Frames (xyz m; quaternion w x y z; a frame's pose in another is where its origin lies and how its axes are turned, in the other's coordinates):
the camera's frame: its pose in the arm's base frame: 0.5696 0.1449 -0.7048 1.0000 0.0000 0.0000 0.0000
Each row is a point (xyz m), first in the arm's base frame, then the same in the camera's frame.
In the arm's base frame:
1: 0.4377 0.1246 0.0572
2: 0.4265 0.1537 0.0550
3: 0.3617 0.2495 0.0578
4: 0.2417 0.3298 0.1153
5: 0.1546 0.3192 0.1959
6: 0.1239 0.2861 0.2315
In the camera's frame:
1: -0.1319 -0.0203 0.7620
2: -0.1431 0.0088 0.7598
3: -0.2079 0.1046 0.7626
4: -0.3279 0.1849 0.8201
5: -0.4150 0.1743 0.9007
6: -0.4457 0.1412 0.9363

